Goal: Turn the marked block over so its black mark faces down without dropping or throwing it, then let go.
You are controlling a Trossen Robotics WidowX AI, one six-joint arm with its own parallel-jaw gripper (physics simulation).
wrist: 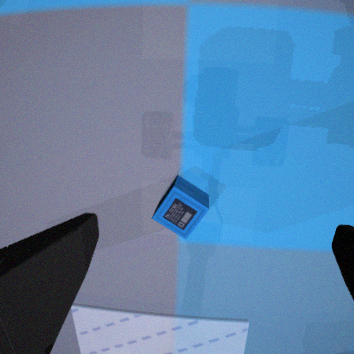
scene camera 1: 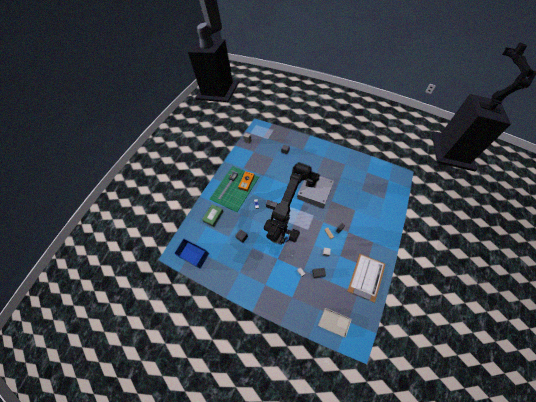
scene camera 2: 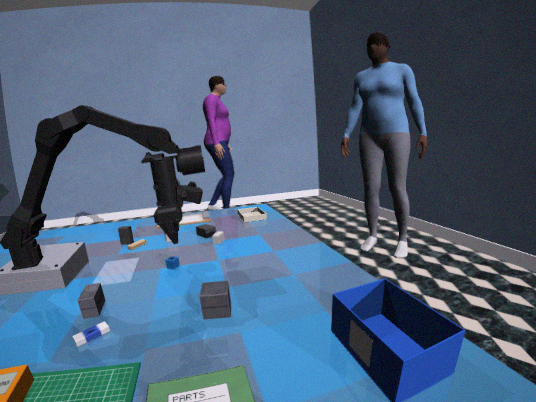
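Where they show: gripper, fingertip midpoint: [wrist: 216, 231] [scene camera 2: 176, 237]; arm's base at its link origin: [scene camera 1: 311, 182] [scene camera 2: 28, 263].
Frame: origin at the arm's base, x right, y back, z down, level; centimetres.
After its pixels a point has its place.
Note:
The marked block is a small blue cube [scene camera 2: 172, 262] @[x 9.6, y -38.8, z 4.1 cm] [wrist: 180, 213] @[x 8.0, y -38.9, z 3.5 cm] lying on the blue and grey patchwork mat [scene camera 2: 300, 295] @[x 37.9, y -60.3, z 6.1 cm] [wrist: 100, 125] @[x 3.1, y -44.9, z 6.1 cm]. Its upper face carries a black square with pale print, seen in the wrist view. One side face looks very dark there. In scene camera 1 the arm hides the block or it is too small to tell. My gripper [scene camera 2: 174, 241] @[x 10.3, y -40.9, z -2.9 cm] [wrist: 216, 231] @[x 10.3, y -40.9, z -2.9 cm] is open and empty, pointing down above the mat. The block is below it, apart from both fingers, and shows between them in the wrist view, nearer the left finger and turned at an angle.
A pale sheet [scene camera 1: 301, 219] @[x 1.5, y -24.1, z 5.6 cm] [scene camera 2: 117, 270] @[x 3.4, y -23.6, z 5.6 cm] [wrist: 165, 332] @[x 4.5, y -26.7, z 5.6 cm] lies beside the block. Dark blocks [scene camera 2: 215, 300] @[x 36.4, y -43.0, z 2.1 cm] [scene camera 2: 91, 300] @[x 24.9, y -20.1, z 2.2 cm], a blue and white eraser [scene camera 2: 91, 333] @[x 32.4, y -20.3, z 4.9 cm], a blue bin [scene camera 1: 191, 253] @[x 61.0, y -61.1, z 5.9 cm] [scene camera 2: 367, 345] @[x 59.7, y -56.2, z 1.4 cm], a green box [scene camera 1: 213, 215] @[x 54.7, y -35.4, z 2.2 cm] and a tan stick [scene camera 1: 329, 233] @[x -16.6, y -29.8, z 4.7 cm] [scene camera 2: 136, 244] @[x -15.1, y -29.4, z 5.0 cm] lie around.

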